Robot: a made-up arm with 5 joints. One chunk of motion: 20 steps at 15 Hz.
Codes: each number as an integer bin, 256 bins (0 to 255) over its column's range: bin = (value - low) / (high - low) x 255, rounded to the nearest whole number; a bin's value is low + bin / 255 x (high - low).
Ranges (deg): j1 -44..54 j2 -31..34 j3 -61..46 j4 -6..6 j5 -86..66
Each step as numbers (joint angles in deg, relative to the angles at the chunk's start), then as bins.
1 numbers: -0.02 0.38 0.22 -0.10 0.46
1 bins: 114 123 146 125 145
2 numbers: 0.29 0.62 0.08 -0.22 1.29
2 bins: 115 124 146 123 146
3 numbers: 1.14 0.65 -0.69 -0.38 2.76
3 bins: 117 124 144 119 149
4 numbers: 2.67 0.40 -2.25 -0.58 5.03
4 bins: 121 123 140 115 153
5 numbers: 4.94 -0.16 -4.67 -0.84 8.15
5 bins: 127 121 134 110 158
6 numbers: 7.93 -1.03 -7.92 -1.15 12.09
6 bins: 135 118 126 103 165
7 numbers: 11.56 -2.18 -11.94 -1.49 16.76
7 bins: 145 113 117 96 172
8 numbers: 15.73 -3.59 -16.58 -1.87 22.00
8 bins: 155 108 106 88 181
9 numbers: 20.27 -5.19 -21.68 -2.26 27.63
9 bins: 167 101 94 79 191
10 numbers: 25.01 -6.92 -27.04 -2.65 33.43
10 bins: 180 94 81 71 200
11 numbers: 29.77 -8.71 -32.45 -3.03 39.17
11 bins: 192 87 68 63 210
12 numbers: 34.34 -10.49 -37.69 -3.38 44.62
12 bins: 204 80 56 56 219
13 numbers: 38.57 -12.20 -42.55 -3.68 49.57
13 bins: 215 74 44 49 227
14 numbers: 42.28 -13.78 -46.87 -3.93 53.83
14 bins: 225 68 34 44 235
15 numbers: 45.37 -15.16 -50.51 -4.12 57.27
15 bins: 233 62 25 40 240
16 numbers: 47.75 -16.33 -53.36 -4.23 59.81
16 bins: 239 58 18 38 245
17 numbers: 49.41 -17.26 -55.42 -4.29 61.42
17 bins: 243 54 13 36 247
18 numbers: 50.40 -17.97 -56.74 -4.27 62.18
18 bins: 246 51 10 37 249
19 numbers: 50.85 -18.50 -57.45 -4.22 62.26
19 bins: 247 49 8 38 249
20 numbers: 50.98 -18.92 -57.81 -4.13 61.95
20 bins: 247 47 8 40 248
